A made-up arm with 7 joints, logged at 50 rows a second.
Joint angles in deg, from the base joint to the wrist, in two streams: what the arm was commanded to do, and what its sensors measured. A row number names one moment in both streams.
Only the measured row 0 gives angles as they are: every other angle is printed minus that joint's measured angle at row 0.
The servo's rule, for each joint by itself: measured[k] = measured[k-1] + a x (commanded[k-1-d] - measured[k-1]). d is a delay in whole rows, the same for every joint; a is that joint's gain. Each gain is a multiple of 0.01, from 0.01 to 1. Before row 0 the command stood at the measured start. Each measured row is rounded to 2 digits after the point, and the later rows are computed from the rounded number. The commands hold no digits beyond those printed.
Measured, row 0:
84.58 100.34 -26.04 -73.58 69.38 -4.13 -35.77
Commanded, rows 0 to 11:
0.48 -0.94 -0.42 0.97 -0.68 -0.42 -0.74
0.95 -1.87 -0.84 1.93 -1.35 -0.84 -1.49
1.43 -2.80 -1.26 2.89 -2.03 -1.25 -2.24
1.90 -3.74 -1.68 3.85 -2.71 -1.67 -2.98
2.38 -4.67 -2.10 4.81 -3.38 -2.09 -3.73
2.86 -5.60 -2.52 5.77 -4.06 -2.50 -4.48
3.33 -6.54 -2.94 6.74 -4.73 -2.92 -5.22
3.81 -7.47 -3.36 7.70 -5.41 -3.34 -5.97
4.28 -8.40 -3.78 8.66 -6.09 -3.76 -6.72
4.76 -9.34 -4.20 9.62 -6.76 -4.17 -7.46
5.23 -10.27 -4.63 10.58 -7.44 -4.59 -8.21
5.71 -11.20 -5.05 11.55 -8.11 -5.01 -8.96
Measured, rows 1 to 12:
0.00 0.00 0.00 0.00 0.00 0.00 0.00
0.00 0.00 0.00 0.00 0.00 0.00 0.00
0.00 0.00 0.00 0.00 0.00 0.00 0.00
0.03 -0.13 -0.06 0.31 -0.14 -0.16 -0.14
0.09 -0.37 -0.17 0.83 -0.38 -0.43 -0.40
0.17 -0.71 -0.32 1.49 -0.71 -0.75 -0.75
0.27 -1.13 -0.51 2.25 -1.11 -1.11 -1.17
0.40 -1.63 -0.73 3.07 -1.56 -1.49 -1.66
0.55 -2.19 -0.98 3.93 -2.06 -1.88 -2.20
0.72 -2.80 -1.25 4.83 -2.59 -2.29 -2.77
0.91 -3.45 -1.55 5.75 -3.15 -2.70 -3.38
1.11 -4.14 -1.86 6.68 -3.74 -3.11 -4.01
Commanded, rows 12 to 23:
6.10 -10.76 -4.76 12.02 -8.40 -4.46 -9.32
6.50 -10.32 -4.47 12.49 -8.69 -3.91 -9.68
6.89 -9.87 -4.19 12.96 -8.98 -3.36 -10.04
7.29 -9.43 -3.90 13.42 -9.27 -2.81 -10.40
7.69 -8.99 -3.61 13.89 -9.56 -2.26 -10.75
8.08 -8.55 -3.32 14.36 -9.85 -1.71 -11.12
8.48 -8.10 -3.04 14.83 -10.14 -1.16 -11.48
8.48 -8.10 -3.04 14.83 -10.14 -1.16 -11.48
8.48 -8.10 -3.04 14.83 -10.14 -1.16 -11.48
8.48 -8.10 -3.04 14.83 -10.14 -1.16 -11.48
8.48 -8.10 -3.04 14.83 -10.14 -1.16 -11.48
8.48 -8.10 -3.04 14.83 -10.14 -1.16 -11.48
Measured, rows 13 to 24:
1.33 -4.87 -2.19 7.62 -4.34 -3.52 -4.67
1.56 -5.63 -2.53 8.57 -4.96 -3.94 -5.34
1.81 -6.41 -2.88 9.52 -5.59 -4.36 -6.03
2.07 -7.02 -3.14 10.32 -6.15 -4.40 -6.66
2.34 -7.48 -3.33 11.01 -6.66 -4.21 -7.23
2.61 -7.81 -3.45 11.63 -7.12 -3.88 -7.76
2.89 -8.04 -3.51 12.20 -7.55 -3.46 -8.26
3.18 -8.17 -3.52 12.74 -7.95 -2.99 -8.73
3.47 -8.22 -3.49 13.26 -8.33 -2.49 -9.18
3.77 -8.20 -3.43 13.76 -8.69 -1.97 -9.62
4.05 -8.19 -3.38 14.10 -8.98 -1.65 -9.97
4.32 -8.18 -3.33 14.33 -9.21 -1.46 -10.26

